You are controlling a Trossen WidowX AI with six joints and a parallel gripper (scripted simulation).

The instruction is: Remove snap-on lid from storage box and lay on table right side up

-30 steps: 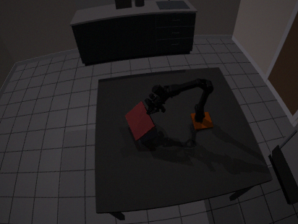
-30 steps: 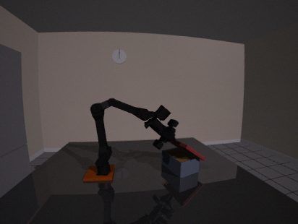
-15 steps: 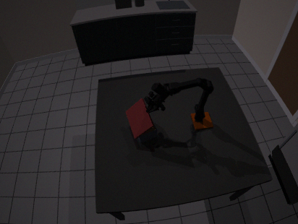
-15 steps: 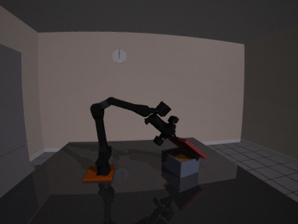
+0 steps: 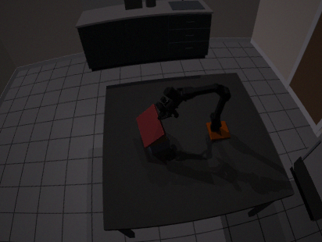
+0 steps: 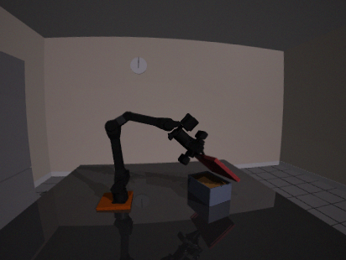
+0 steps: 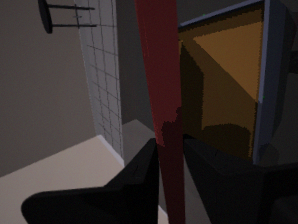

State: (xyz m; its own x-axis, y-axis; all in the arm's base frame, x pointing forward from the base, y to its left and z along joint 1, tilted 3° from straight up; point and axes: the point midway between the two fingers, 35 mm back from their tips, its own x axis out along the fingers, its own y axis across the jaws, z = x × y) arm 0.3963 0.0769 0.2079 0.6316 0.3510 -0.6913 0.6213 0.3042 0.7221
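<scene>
Right now my gripper tip is 60 mm short of the lid, 20 mm to the right of it and 50 mm above it. Also, from my gripper tip: grey-blue storage box 40 mm ahead, 20 mm to the left, 170 mm below.
</scene>
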